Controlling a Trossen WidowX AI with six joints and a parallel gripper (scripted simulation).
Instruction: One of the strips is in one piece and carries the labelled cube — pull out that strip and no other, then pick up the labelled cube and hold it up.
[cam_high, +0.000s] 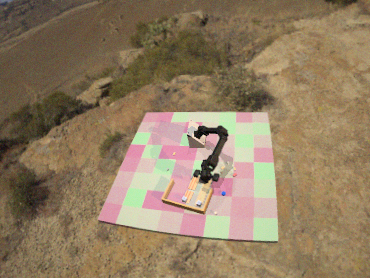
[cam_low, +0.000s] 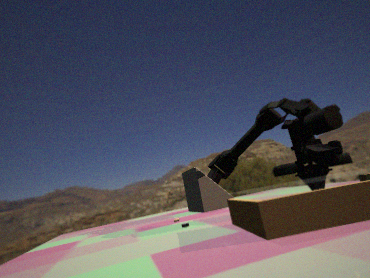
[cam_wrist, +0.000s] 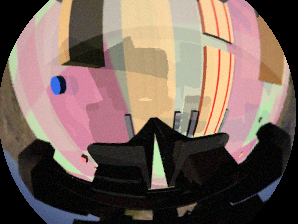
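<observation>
The tan strip is 9 cm ahead of my gripper tip and 3 cm to the right of it. From my gripper tip the other things lie so: blue piece (12 cm to the left, 11 cm ahead).
</observation>
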